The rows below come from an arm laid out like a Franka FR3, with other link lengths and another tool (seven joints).
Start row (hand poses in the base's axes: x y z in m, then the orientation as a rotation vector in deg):
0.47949 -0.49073 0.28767 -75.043 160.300 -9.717
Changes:
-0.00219 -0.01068 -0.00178 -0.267 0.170 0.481
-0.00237 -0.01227 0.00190 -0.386 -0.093 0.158
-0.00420 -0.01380 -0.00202 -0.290 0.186 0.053
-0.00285 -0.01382 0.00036 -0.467 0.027 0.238
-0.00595 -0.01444 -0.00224 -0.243 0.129 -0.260
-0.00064 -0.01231 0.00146 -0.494 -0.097 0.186
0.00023 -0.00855 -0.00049 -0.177 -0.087 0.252
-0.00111 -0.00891 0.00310 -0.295 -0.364 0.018
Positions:
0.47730 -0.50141 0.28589 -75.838 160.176 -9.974
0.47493 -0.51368 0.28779 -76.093 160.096 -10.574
0.47073 -0.52748 0.28577 -76.313 160.292 -10.871
0.46788 -0.54130 0.28613 -76.749 160.272 -11.512
0.46193 -0.55574 0.28389 -76.504 160.633 -11.788
0.46129 -0.56805 0.28535 -76.813 160.553 -12.549
0.46152 -0.57660 0.28486 -77.152 160.345 -12.848
0.46041 -0.58551 0.28796 -77.057 160.114 -13.491

